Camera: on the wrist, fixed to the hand. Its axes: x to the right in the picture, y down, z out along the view.
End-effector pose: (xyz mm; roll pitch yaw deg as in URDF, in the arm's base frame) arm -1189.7 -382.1 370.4 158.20 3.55 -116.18
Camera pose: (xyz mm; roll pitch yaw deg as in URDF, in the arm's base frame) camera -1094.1 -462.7 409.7 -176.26 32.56 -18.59
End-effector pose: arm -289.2 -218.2 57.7 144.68 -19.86 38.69
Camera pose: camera -351.7 -104.8 78.0 152.81 45.05 114.53
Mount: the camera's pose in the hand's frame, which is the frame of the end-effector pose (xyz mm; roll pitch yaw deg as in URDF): 27.7 -97.4 -83.2 -2.47 -11.24 -94.55
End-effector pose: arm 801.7 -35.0 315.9 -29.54 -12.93 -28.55
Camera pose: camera 770.1 -161.0 298.4 16.93 -38.15 -134.92
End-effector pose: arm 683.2 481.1 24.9 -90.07 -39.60 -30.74
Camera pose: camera 605.7 430.6 117.7 98.96 -44.71 133.24
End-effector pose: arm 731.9 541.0 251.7 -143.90 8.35 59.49
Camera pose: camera 729.4 595.3 371.0 -176.22 -25.18 150.52
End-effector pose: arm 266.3 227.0 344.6 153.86 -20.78 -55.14
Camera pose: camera 376.5 285.9 384.1 154.02 36.44 24.68
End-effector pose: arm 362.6 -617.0 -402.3 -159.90 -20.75 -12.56
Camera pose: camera 363.0 -552.7 -288.1 155.12 -6.63 84.78
